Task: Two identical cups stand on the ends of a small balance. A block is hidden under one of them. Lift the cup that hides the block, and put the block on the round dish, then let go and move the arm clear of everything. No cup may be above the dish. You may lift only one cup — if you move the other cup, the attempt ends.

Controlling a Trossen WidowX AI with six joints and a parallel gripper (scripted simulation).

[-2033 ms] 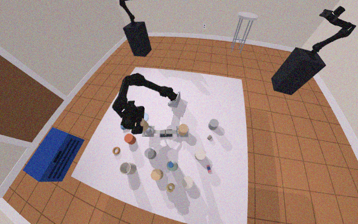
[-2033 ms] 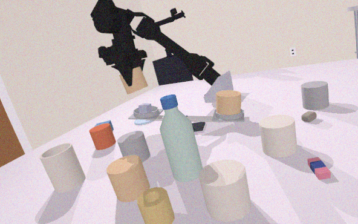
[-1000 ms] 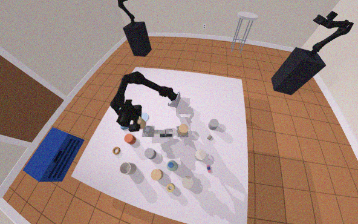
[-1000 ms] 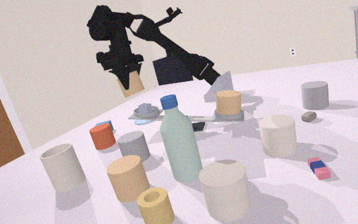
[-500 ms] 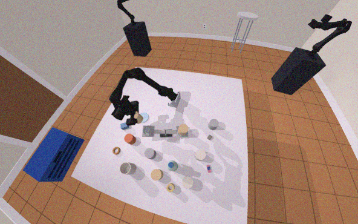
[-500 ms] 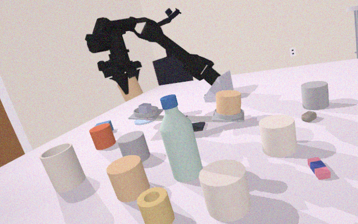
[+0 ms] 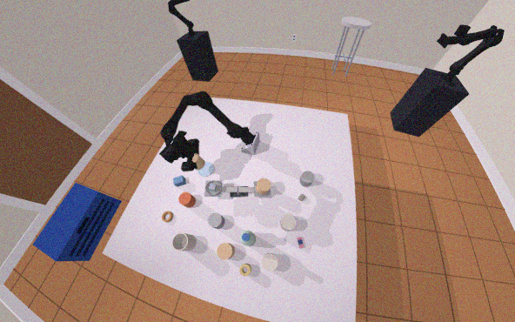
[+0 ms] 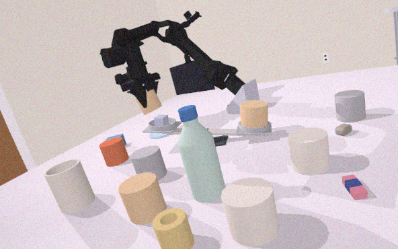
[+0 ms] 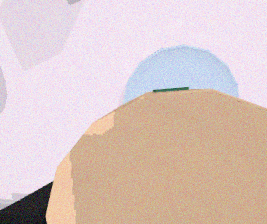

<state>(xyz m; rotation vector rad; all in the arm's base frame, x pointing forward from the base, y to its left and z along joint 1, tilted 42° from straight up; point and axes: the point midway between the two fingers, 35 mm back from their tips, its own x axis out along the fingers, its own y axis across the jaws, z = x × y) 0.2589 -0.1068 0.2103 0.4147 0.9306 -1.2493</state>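
My gripper tip is 10 cm short of the grey block, 14 cm to the right of it and 3 cm above it. Round my gripper tip: pale blue round dish (2 cm behind, 11 cm below); blue block (11 cm ahead, 11 cm to the right, 9 cm below); tan cup (1 cm ahead, 2 cm to the right, 1 cm above).
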